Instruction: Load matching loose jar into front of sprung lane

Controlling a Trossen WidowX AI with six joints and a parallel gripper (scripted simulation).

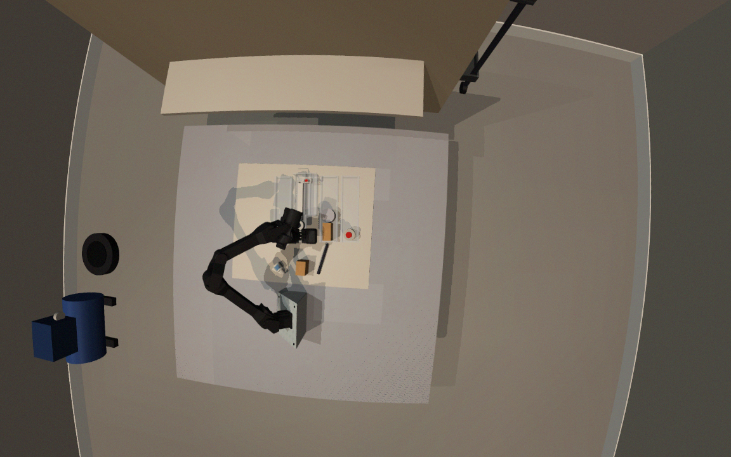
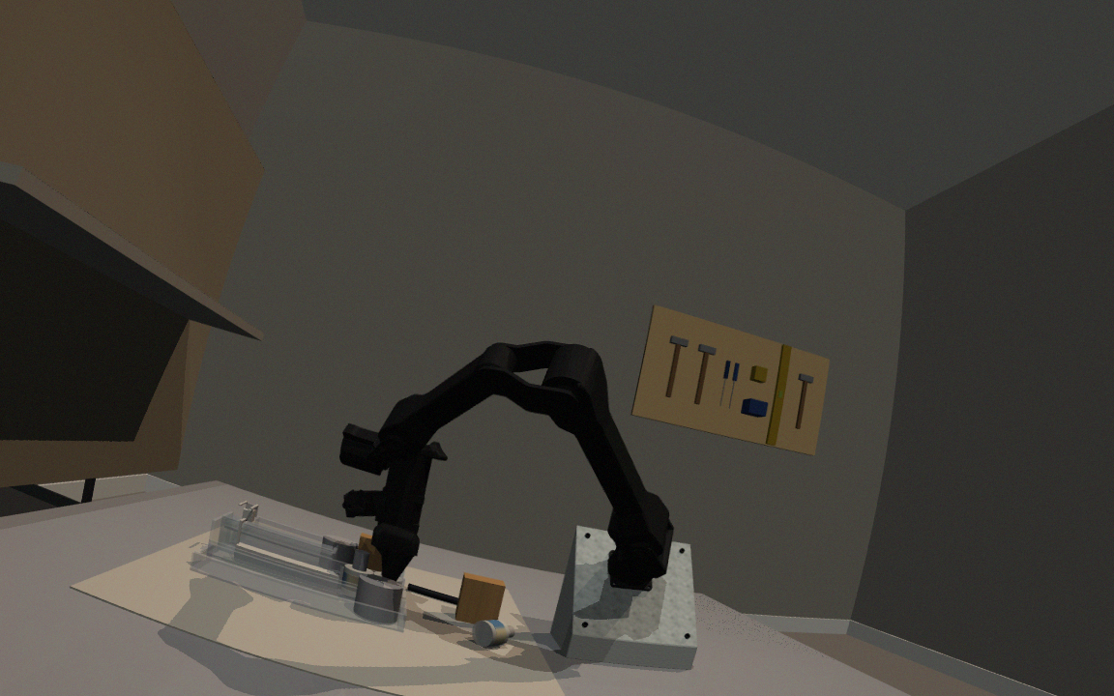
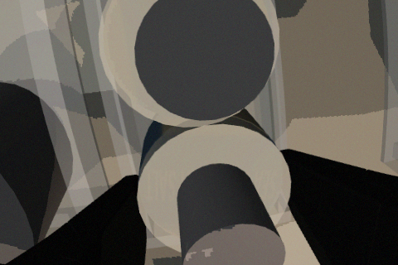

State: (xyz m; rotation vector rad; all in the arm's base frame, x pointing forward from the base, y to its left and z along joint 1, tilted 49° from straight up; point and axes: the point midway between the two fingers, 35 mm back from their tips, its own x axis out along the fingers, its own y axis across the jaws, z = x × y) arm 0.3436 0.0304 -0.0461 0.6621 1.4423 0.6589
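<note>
Right now my gripper tip is 100 mm past the black rod, 100 mm to the left of it and 20 mm above it. The rest, counted from my gripper tip: grey pusher plate: 160 mm ahead, 30 mm to the right, 20 mm above.
</note>
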